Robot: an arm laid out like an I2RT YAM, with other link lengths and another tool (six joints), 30 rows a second.
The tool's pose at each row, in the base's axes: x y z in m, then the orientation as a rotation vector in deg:
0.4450, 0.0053, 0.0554, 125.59, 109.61, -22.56
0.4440, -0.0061, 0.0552, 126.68, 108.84, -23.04
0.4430, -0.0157, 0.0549, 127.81, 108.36, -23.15
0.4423, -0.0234, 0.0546, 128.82, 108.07, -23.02
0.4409, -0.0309, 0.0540, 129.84, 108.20, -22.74
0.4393, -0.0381, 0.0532, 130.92, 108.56, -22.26
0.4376, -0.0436, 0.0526, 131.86, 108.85, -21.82
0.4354, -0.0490, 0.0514, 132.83, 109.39, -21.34
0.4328, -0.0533, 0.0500, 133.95, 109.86, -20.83
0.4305, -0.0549, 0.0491, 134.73, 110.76, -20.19
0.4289, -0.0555, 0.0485, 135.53, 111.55, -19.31
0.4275, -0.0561, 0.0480, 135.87, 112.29, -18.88
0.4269, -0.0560, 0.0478, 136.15, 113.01, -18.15
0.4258, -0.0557, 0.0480, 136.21, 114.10, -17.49
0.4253, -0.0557, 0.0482, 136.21, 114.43, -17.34
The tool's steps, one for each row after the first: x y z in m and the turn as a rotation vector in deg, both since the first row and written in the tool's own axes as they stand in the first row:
-0.0107, 0.0006, 0.0040, 0.62, 0.04, 0.78
-0.0197, 0.0009, 0.0074, 1.18, 0.39, 1.44
-0.0269, 0.0013, 0.0103, 1.61, 0.86, 1.96
-0.0339, 0.0010, 0.0134, 2.11, 1.60, 2.24
-0.0406, 0.0004, 0.0166, 2.63, 2.56, 2.43
-0.0457, -0.0005, 0.0190, 3.07, 3.39, 2.60
-0.0507, -0.0019, 0.0221, 3.59, 4.37, 2.64
-0.0545, -0.0038, 0.0250, 4.17, 5.40, 2.77
-0.0560, -0.0059, 0.0265, 4.64, 6.50, 2.55
-0.0566, -0.0074, 0.0273, 4.97, 7.65, 2.42
-0.0572, -0.0087, 0.0281, 5.22, 8.35, 2.13
-0.0571, -0.0093, 0.0283, 5.30, 9.12, 1.87
-0.0570, -0.0104, 0.0281, 5.41, 9.92, 1.32
-0.0571, -0.0109, 0.0279, 5.46, 10.13, 1.15

